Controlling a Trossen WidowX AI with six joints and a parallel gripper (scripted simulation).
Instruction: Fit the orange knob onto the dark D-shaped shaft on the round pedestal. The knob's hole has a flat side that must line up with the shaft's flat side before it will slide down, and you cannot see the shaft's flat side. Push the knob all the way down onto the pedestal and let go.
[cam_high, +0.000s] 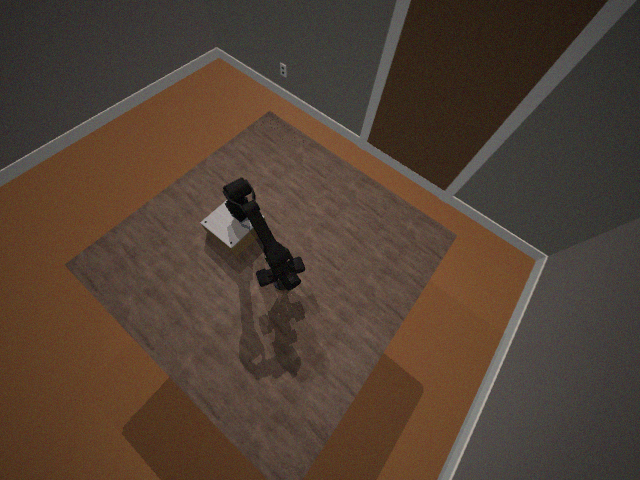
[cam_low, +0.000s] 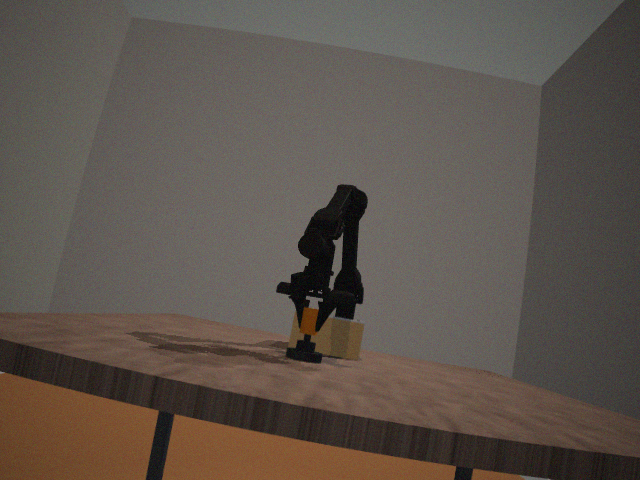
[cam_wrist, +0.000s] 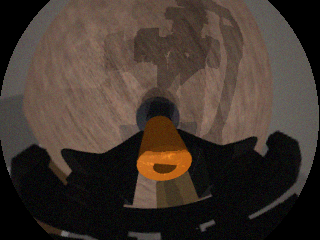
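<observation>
Now: gripper tip 2 cm below the orange knob. Also, from my gripper tip: pedestal 4 cm below.
</observation>
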